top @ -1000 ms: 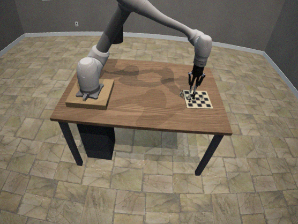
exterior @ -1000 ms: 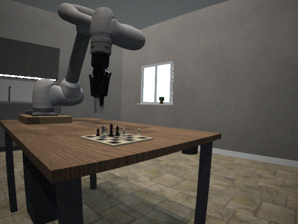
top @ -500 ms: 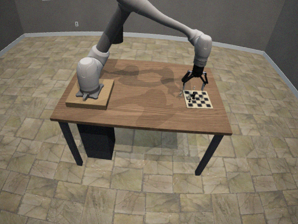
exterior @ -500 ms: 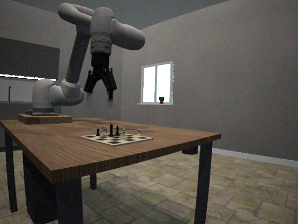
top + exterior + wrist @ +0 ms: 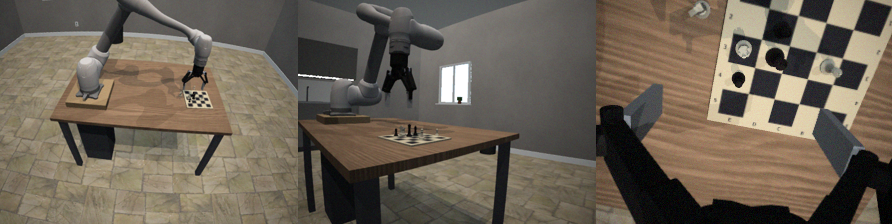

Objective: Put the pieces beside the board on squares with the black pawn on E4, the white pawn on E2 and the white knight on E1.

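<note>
My hand is 180 mm to the right of the white pawn, 120 mm above it and 50 mm short of it. Also, from my hand: white knight 120 mm below, 80 mm behind, 60 mm to the left; black pawn 120 mm below; chessboard 130 mm below, 70 mm ahead, 50 mm to the left.
</note>
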